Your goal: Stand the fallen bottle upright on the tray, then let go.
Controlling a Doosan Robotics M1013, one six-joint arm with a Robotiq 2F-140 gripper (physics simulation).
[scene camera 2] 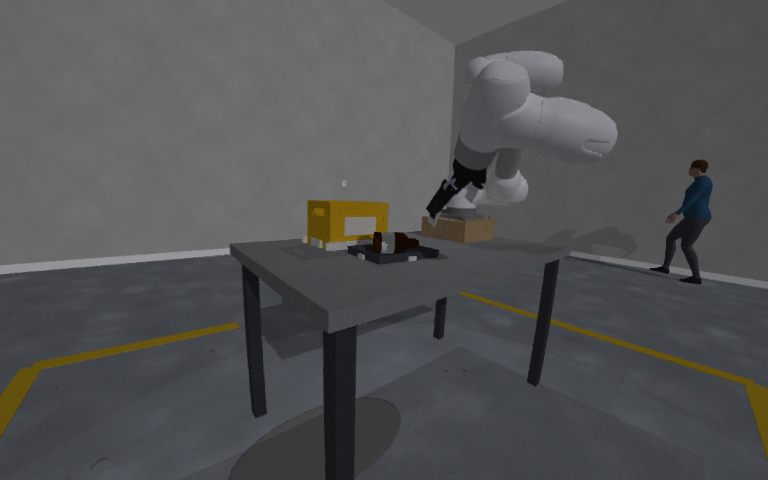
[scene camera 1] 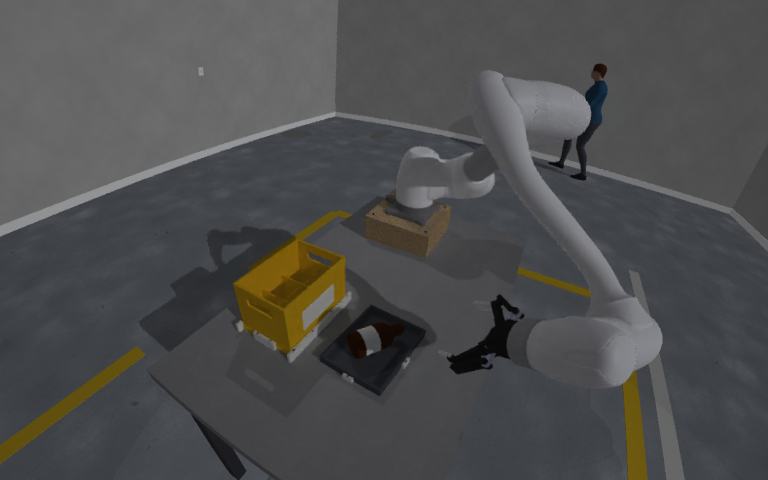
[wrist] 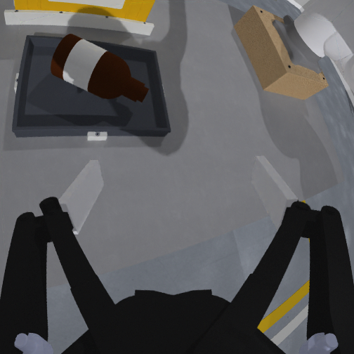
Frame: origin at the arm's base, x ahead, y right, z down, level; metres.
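Where they show: gripper, fingertip midpoint: (scene camera 2: 450,210) (scene camera 1: 460,329); arm's base, link origin: (scene camera 2: 460,217) (scene camera 1: 412,210).
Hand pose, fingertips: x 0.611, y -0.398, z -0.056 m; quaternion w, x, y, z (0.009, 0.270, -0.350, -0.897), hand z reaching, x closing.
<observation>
Things, the pixels of their top centre, and the offset from my fingertips. Level surfaces: height alone.
- brown bottle, top centre: (scene camera 1: 379,327) (scene camera 2: 396,232) dy +0.206, dx +0.020, dz +0.087 m
- dark tray, top centre: (scene camera 1: 375,342) (scene camera 2: 393,247) dy +0.208, dx +0.031, dz +0.140 m
- yellow crate, top centre: (scene camera 1: 291,269) (scene camera 2: 348,201) dy +0.478, dx +0.048, dz -0.009 m
- grey table, surface height: dz +0.166 m
A brown bottle (scene camera 1: 370,339) (scene camera 2: 388,242) (wrist: 84,65) with a white label lies on its side in the dark tray (scene camera 1: 380,391) (scene camera 2: 378,259) (wrist: 92,132). In the wrist view its neck points right and slightly down. My gripper (scene camera 1: 461,328) (scene camera 2: 433,217) (wrist: 176,170) is open and empty, its fingers wide apart. It hangs above the table, apart from the bottle, to the right of the tray in scene camera 1. In the wrist view the tray lies beyond the fingertips, at the upper left.
A yellow crate (scene camera 1: 266,316) (scene camera 2: 320,225) (wrist: 145,9) with inner dividers stands beside the tray, with white brackets at its base. The arm's base sits on a brown block (scene camera 1: 396,234) (scene camera 2: 458,230) (wrist: 262,55) on the grey table (scene camera 1: 362,435) (scene camera 2: 294,277). A person (scene camera 1: 594,107) (scene camera 2: 697,198) stands in the background.
</observation>
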